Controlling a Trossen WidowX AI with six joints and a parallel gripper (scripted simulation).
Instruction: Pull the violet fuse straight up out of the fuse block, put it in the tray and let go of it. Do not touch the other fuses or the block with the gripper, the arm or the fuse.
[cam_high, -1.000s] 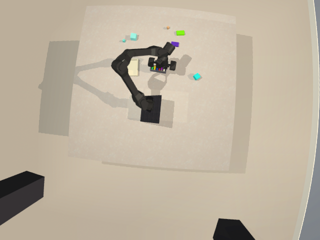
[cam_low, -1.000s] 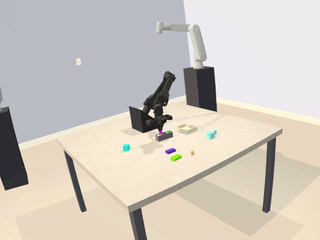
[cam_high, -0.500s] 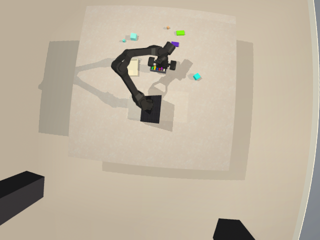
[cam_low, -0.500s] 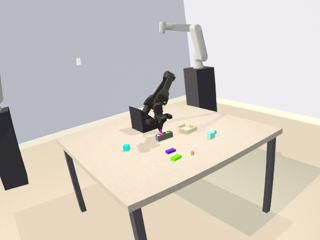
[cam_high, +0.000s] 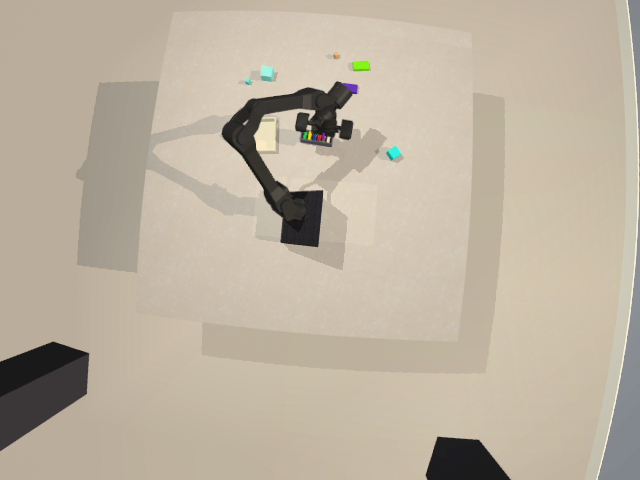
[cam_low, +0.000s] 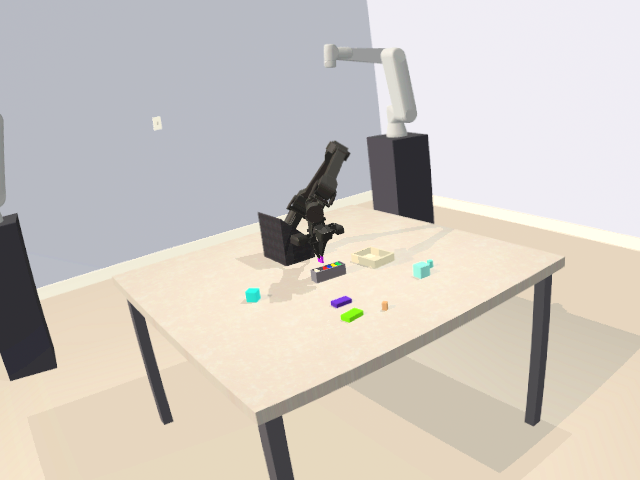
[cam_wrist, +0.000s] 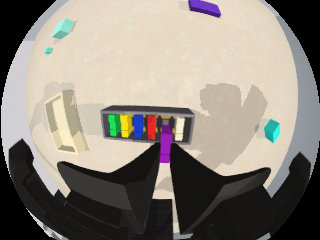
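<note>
My gripper tip is 23 cm to the right of the tray, 8 cm above it and 2 cm past it. Round my gripper tip: purple block (23 cm ahead, 7 cm below, 6 cm to the right); cyan cube (27 cm to the right, 6 cm below); violet fuse (1 cm below).
</note>
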